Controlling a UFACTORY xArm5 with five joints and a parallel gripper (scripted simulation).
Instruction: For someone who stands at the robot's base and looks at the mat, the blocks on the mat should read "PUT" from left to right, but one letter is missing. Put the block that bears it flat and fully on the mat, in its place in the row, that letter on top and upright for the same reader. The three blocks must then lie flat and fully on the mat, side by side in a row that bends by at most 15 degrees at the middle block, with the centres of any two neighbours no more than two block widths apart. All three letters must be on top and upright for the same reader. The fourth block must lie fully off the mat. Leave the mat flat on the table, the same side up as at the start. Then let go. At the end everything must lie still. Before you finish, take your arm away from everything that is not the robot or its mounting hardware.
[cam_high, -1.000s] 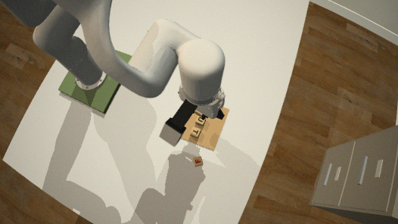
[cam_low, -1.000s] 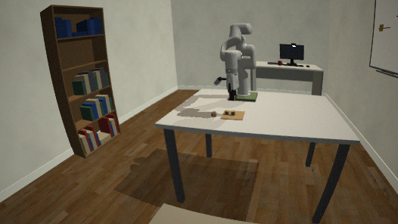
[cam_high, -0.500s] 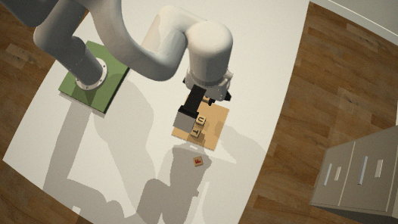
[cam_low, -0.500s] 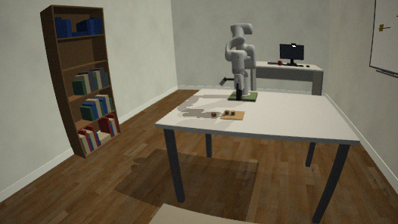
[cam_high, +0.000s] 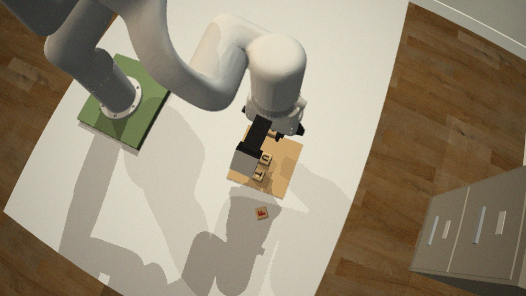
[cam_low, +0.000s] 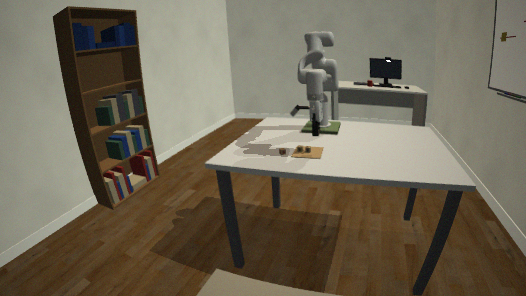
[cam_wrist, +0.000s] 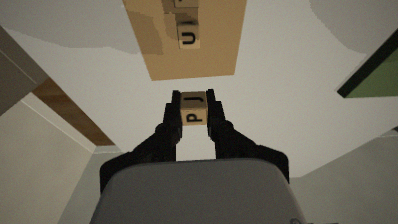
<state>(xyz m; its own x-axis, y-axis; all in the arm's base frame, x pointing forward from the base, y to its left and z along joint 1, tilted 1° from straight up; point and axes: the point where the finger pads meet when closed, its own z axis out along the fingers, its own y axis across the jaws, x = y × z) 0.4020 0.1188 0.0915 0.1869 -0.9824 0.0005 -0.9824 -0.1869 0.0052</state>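
The mat lies 110 mm below my hand, 40 mm to the right of it and 10 mm ahead of it. The rest, counted from my hand: F block: 150 mm to the right, 100 mm below, 70 mm ahead; then wooden block: 10 mm below.
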